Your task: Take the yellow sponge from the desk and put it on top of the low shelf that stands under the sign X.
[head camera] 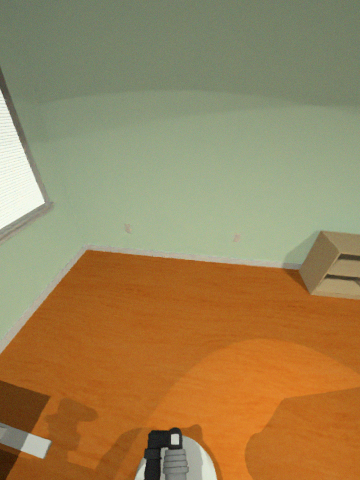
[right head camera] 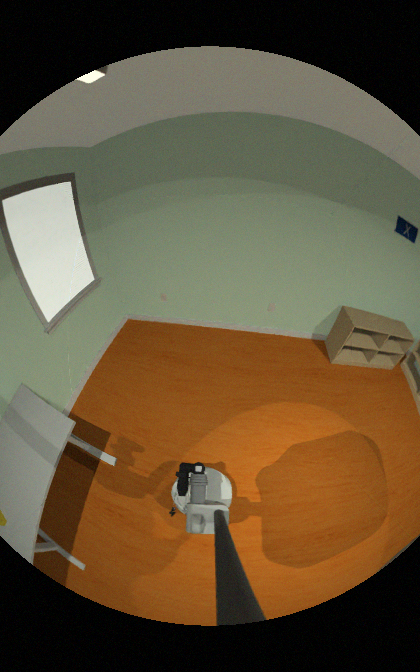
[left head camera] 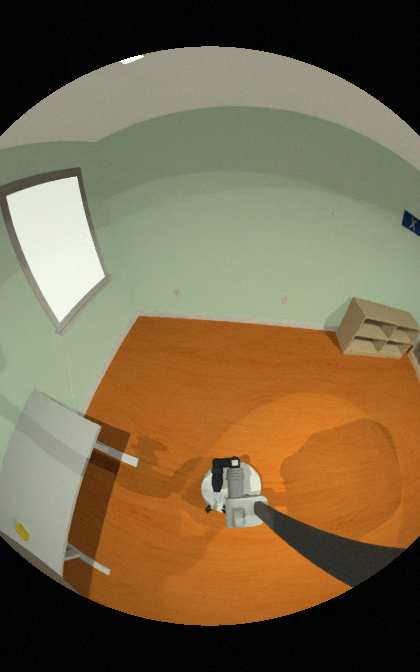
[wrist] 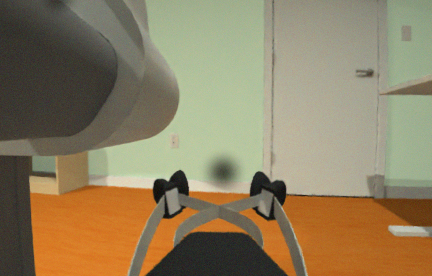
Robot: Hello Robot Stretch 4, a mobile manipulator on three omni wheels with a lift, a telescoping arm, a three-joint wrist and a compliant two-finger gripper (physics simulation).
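Places are measured from the robot's base along level axes (x ahead, y left, z up), in millimetres.
Pixels of known places: gripper, fingertip midpoint: [left head camera: 215, 513] [wrist: 219, 186].
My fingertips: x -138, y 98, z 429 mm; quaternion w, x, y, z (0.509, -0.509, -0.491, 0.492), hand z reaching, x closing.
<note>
Behind a point stands the place of what it marks.
The yellow sponge [left head camera: 22, 531] [right head camera: 2, 518] lies on the grey desk [left head camera: 47, 480] {x -143, y 996, z 693 mm} [right head camera: 27, 480] at the left; the right head camera's image edge cuts it off. The blue sign X [left head camera: 411, 223] {x 1503, y -2160, z 1713 mm} [right head camera: 406, 229] hangs on the wall at the upper right. Below it stands the low beige shelf [head camera: 318, 262] {x 1356, y -1536, z 313 mm} [left head camera: 385, 312] {x 1280, y -2000, z 583 mm} [right head camera: 375, 319] with open compartments. My gripper [wrist: 219, 186] {x -138, y 98, z 429 mm} is open, its two dark fingertips wide apart with nothing between them. It is beside my base, well apart from the desk and the sponge.
Part of another shelf [right head camera: 413, 370] shows at the right edge. In the wrist view are a closed door [wrist: 325, 110] {x -1768, y 926, z 616 mm}, a light wooden unit [wrist: 72, 172] {x -1895, y -1005, z 116 mm} at the left and part of a tabletop [wrist: 412, 87] {x -944, y 957, z 668 mm} at the right. Desk feet [left head camera: 117, 454] [right head camera: 95, 450] stick out over the floor.
</note>
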